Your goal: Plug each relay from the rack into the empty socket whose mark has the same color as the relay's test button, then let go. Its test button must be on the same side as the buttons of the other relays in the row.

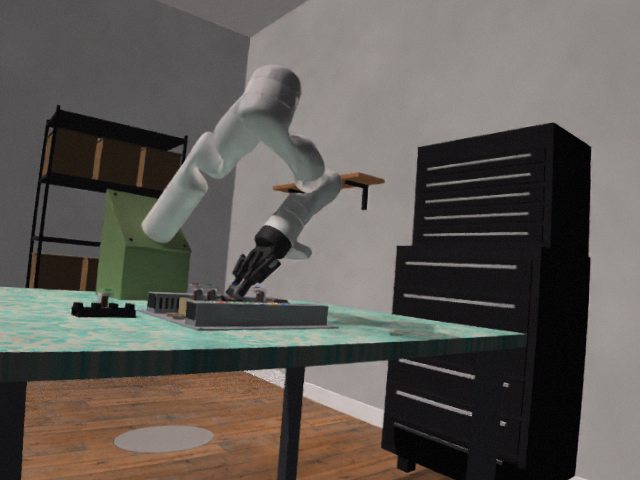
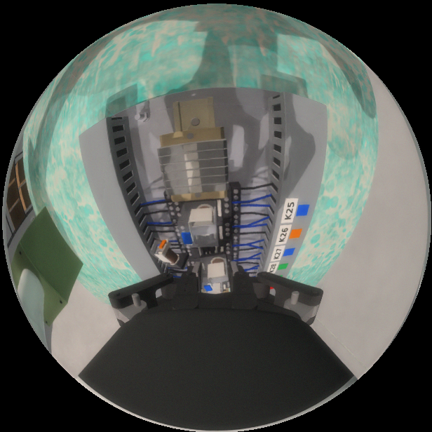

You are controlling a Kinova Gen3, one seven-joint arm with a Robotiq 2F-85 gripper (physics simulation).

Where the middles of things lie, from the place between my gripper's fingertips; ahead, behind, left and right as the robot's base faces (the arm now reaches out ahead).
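Labels:
The blue-button relay (image 2: pixel 214 266) is 10 mm to the left of my hand. Counting from my hand again, I find the orange-button relay (image 2: pixel 165 249) 20 mm below, 10 mm to the right and 50 mm behind, whereas the grey panel (image 2: pixel 243 112) is 50 mm below, 20 mm to the left and 10 mm behind. The black rack (image 1: pixel 78 310) is 240 mm to the right of my hand, 40 mm ahead of it and 40 mm below it.

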